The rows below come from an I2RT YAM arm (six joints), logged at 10 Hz.
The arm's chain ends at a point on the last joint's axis. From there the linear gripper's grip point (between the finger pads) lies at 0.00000 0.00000 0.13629 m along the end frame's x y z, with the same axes.
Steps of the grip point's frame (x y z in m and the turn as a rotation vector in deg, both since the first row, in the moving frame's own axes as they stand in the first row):
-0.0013 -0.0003 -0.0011 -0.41 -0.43 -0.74
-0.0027 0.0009 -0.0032 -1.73 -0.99 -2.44
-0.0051 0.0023 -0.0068 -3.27 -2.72 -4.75
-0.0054 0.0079 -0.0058 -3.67 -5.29 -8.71
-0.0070 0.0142 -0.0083 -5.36 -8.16 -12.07
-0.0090 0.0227 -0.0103 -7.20 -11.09 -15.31
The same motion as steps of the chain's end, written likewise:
-0.0003 -0.0013 -0.0011 -0.41 -0.43 -0.74
-0.0004 -0.0033 -0.0031 -1.73 -0.99 -2.44
0.0010 -0.0057 -0.0064 -3.27 -2.72 -4.75
0.0064 -0.0017 -0.0049 -3.67 -5.29 -8.71
0.0108 -0.0004 -0.0063 -5.36 -8.16 -12.07
0.0146 0.0024 -0.0067 -7.20 -11.09 -15.31

